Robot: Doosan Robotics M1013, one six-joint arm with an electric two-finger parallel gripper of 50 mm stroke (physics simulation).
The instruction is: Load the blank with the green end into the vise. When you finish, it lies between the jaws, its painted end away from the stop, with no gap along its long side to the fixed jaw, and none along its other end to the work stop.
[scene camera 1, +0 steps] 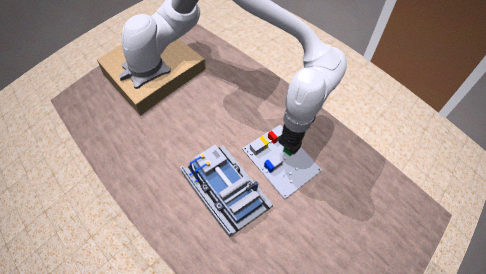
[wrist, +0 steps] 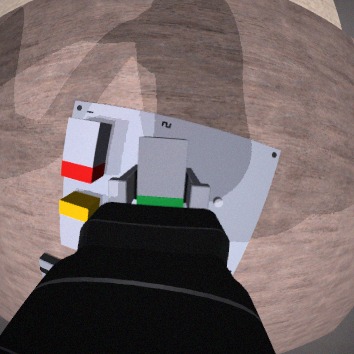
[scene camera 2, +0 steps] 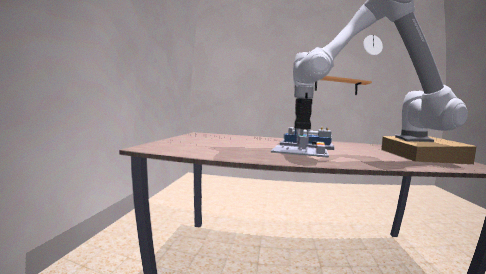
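Observation:
The blank with the green end (scene camera 1: 287, 151) (scene camera 2: 303, 142) (wrist: 162, 170) is a grey block held between the fingers, green end toward the gripper body in the wrist view. My gripper (scene camera 1: 291, 148) (scene camera 2: 303, 136) (wrist: 162, 177) is shut on its long sides and holds it low over the board; any gap beneath is small and hard to see. The vise (scene camera 1: 214, 159) (scene camera 2: 321, 140) lies beside the board. Its two light jaw bars (scene camera 1: 234, 187) (scene camera 1: 247, 201) stand apart over a blue bed. A small dark part (scene camera 1: 254, 186), perhaps the work stop, sits at one end of the jaws.
The grey board (scene camera 1: 300, 176) (scene camera 2: 285, 150) (wrist: 260, 175) carries small pegs, a red-ended blank (scene camera 1: 272, 136) (wrist: 82, 145), a yellow-ended blank (scene camera 1: 259, 145) (wrist: 75, 210) and a blue-ended blank (scene camera 1: 270, 165). Blue hoses (scene camera 1: 195, 161) rise from the vise. The arm stands on a wooden base (scene camera 1: 175, 80) (scene camera 2: 440, 151).

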